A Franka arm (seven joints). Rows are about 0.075 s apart.
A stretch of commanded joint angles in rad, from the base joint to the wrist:
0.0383, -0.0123, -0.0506, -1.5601, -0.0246, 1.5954, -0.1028
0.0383, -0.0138, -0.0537, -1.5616, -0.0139, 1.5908, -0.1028
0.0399, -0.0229, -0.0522, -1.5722, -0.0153, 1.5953, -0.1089
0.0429, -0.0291, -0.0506, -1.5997, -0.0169, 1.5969, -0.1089
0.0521, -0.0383, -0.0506, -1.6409, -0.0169, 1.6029, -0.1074
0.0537, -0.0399, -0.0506, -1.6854, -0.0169, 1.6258, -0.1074
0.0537, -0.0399, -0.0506, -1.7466, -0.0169, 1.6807, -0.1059
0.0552, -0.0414, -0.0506, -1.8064, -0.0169, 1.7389, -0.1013
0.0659, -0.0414, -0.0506, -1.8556, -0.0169, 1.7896, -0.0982
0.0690, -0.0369, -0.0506, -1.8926, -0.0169, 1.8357, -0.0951
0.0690, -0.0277, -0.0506, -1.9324, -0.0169, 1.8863, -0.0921
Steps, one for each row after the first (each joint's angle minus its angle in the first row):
0.0000, -0.0015, -0.0031, -0.0015, 0.0107, -0.0046, 0.0000
0.0016, -0.0106, -0.0016, -0.0121, 0.0093, -0.0001, -0.0061
0.0046, -0.0168, 0.0000, -0.0396, 0.0077, 0.0015, -0.0061
0.0138, -0.0260, 0.0000, -0.0808, 0.0077, 0.0075, -0.0046
0.0154, -0.0276, 0.0000, -0.1253, 0.0077, 0.0304, -0.0046
0.0154, -0.0276, 0.0000, -0.1865, 0.0077, 0.0853, -0.0031
0.0169, -0.0291, 0.0000, -0.2463, 0.0077, 0.1435, 0.0015
0.0276, -0.0291, 0.0000, -0.2955, 0.0077, 0.1942, 0.0046
0.0307, -0.0246, 0.0000, -0.3325, 0.0077, 0.2403, 0.0077
0.0307, -0.0154, 0.0000, -0.3723, 0.0077, 0.2909, 0.0107

